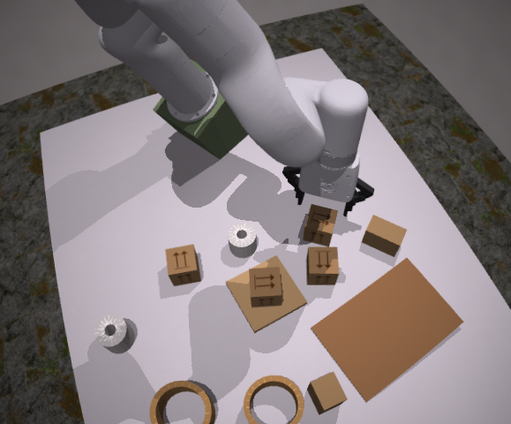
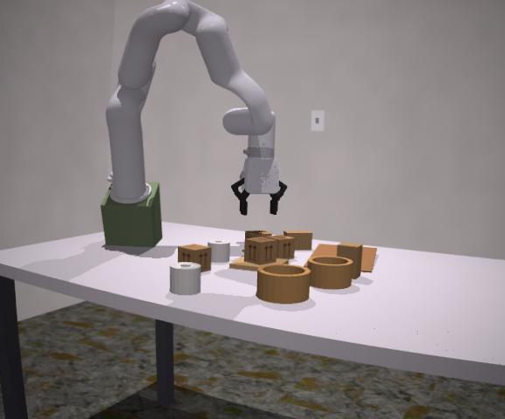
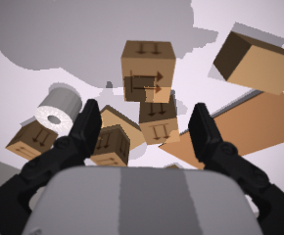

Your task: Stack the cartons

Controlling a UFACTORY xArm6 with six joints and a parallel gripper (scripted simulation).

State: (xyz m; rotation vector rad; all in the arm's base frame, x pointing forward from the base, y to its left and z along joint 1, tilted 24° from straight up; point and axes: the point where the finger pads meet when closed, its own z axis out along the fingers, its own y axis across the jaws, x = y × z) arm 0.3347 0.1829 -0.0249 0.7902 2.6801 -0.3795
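The carton is 9 cm below my hand. Round my hand: plain brown box: 7 cm ahead, 12 cm to the left, 9 cm below.
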